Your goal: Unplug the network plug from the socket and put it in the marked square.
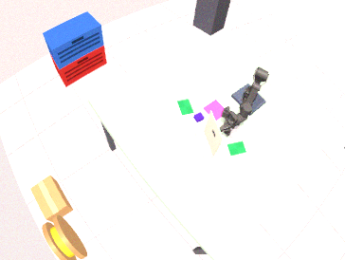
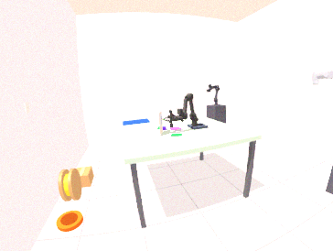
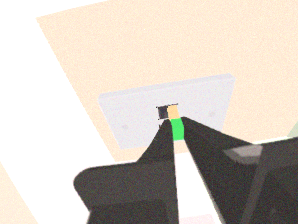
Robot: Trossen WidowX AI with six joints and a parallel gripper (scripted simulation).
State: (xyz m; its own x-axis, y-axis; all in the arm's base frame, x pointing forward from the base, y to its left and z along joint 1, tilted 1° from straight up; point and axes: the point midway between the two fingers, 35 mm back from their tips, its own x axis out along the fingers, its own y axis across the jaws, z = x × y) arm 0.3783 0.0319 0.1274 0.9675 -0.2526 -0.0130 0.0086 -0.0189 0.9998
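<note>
The magenta marked square lies 200 mm behind my gripper tip, 130 mm to the right of it and 160 mm below it. From my gripper tip the other things lie so: network plug: right at my gripper tip; purple cube: 70 mm behind, 170 mm to the right, 140 mm below; upright panel: 30 mm ahead, 10 mm to the right, 50 mm below.
</note>
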